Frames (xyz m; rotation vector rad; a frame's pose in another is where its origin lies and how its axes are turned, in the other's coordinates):
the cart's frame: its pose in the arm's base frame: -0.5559 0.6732 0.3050 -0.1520 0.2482 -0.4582
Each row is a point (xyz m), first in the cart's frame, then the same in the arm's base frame.
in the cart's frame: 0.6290 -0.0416 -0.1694
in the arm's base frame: -0.0734 0.3354 0.0237
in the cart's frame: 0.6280 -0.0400 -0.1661
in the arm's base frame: -0.0727 0.3376 0.0268
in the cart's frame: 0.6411 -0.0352 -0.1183
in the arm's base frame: -0.0464 0.3401 0.0690
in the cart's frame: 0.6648 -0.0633 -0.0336
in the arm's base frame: -0.0147 0.3120 0.1510
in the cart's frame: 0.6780 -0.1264 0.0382
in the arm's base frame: -0.0102 0.2565 0.2298
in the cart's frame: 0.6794 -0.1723 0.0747
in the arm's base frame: -0.0183 0.2184 0.2737
